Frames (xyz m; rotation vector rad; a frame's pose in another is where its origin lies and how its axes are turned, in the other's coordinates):
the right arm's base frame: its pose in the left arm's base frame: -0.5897 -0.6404 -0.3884 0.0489 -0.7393 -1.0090
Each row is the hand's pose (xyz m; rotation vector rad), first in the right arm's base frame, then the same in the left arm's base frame.
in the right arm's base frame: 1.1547 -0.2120 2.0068 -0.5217 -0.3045 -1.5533
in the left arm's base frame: -1.5540 -1.0784 1.6813 0.0069 -0.6141 -2.7156
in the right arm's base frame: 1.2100 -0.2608 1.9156 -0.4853 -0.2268 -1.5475
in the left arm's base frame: -1.5201 -1.1750 1.6241 0.0875 -0.5607 -2.6843
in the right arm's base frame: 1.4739 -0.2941 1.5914 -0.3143 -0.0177 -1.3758
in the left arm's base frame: -1.2732 -1.4935 1.5080 0.3031 -0.4925 -2.4246
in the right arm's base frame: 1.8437 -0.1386 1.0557 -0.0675 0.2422 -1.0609
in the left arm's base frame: -0.7283 -1.8516 1.3571 0.5392 -0.4260 -1.9899
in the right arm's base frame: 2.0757 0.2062 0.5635 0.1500 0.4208 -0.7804
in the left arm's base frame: -0.1102 -1.9847 1.2338 0.7032 -0.3963 -1.6121
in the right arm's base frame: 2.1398 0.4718 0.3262 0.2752 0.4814 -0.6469
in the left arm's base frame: 0.2472 -1.9566 1.1848 0.7847 -0.4099 -1.4275
